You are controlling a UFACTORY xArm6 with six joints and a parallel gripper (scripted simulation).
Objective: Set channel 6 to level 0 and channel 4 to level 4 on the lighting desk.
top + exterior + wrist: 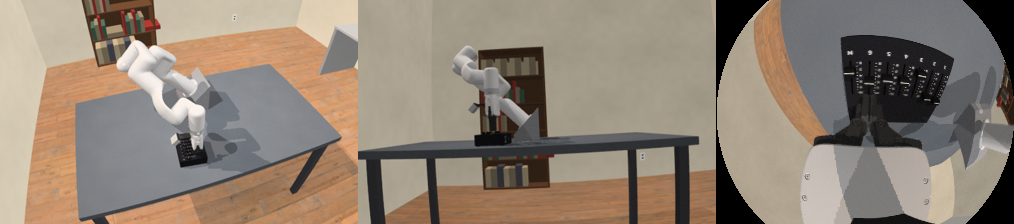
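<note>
Right now the fader is 5 cm behind my hand, 3 cm to the right of it and 3 cm below it.
</note>
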